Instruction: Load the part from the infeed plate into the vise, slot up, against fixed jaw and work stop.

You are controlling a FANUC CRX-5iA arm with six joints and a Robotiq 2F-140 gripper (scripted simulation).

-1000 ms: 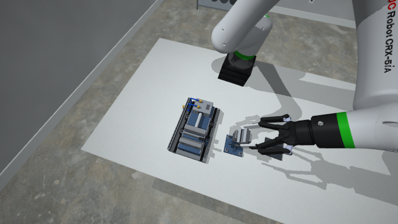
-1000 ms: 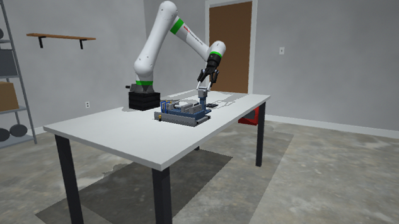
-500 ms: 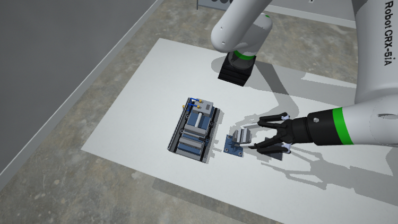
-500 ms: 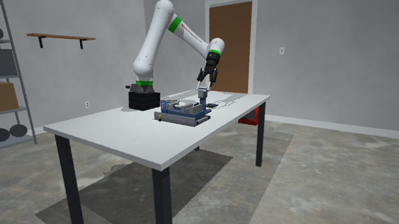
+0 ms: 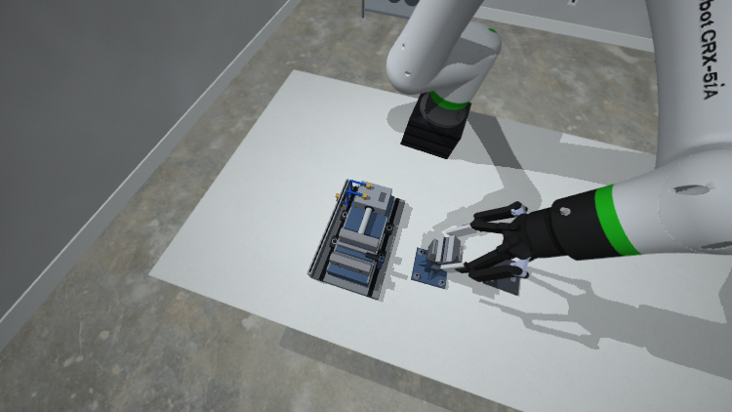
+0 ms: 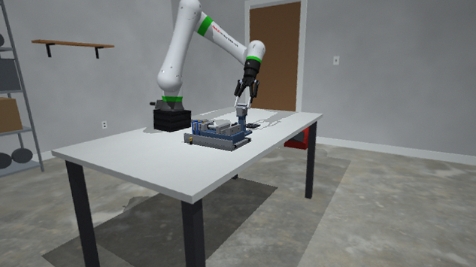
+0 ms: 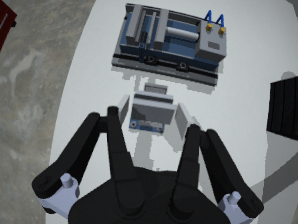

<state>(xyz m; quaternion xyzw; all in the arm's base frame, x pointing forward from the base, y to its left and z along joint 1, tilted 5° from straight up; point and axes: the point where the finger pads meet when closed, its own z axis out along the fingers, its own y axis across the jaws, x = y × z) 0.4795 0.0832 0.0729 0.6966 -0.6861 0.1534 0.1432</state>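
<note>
Now: the part 20 mm to the right of my hand and 20 mm below it. From my hand the other things lie so: air cylinder rod (220 mm to the right, 100 mm below, 50 mm behind); vise (220 mm to the right, 140 mm below, 30 mm behind); dark infeed plate (180 mm to the left, 170 mm below, 40 mm behind).
</note>
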